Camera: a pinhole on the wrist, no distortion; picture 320 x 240 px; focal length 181.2 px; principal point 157.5 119.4 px. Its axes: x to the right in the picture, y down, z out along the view. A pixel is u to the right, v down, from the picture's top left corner.
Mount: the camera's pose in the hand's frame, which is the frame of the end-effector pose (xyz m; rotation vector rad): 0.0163 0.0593 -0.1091 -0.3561 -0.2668 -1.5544
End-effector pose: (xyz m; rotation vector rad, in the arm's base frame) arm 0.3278 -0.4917 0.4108 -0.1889 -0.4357 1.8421
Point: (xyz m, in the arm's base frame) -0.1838 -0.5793 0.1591
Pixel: outside the picture
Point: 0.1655 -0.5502 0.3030
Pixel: 11 65
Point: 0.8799 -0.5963 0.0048
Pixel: behind the camera
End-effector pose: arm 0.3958 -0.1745 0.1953 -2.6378 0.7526 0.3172
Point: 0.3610 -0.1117 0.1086
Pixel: 307 59
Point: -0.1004 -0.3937 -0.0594
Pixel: 32 8
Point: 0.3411 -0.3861 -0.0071
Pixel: 92 175
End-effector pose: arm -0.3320 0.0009 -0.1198 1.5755 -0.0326 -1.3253
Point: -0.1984 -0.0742 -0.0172
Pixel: 29 121
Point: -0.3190 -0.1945 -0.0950
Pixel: 186 174
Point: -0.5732 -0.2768 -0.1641
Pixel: 279 147
